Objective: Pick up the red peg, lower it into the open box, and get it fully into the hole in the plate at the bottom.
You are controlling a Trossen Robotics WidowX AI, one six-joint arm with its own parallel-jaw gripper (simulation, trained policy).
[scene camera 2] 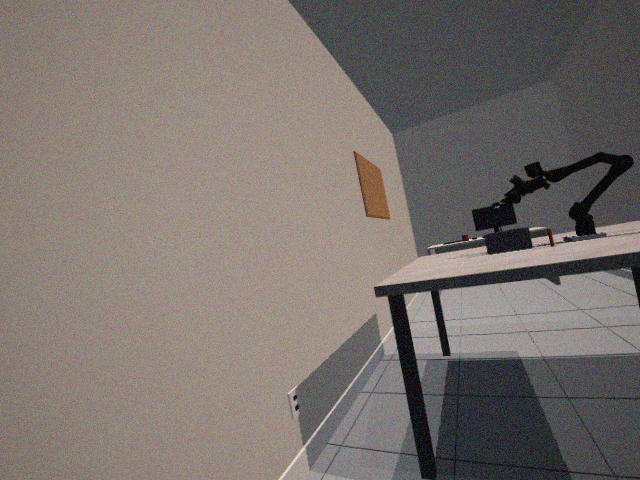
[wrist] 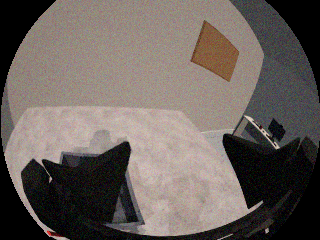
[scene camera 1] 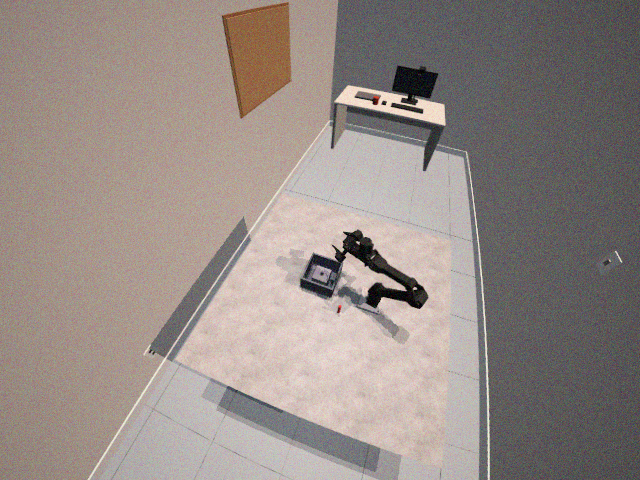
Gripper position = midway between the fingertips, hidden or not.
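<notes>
There's a dark box you'd see in scene camera 1, the dark box [scene camera 1: 306,282], and scene camera 2 has the box as well [scene camera 2: 516,239]. The wrist view shows the box [wrist: 128,212] along with my gripper [wrist: 178,143].
</notes>
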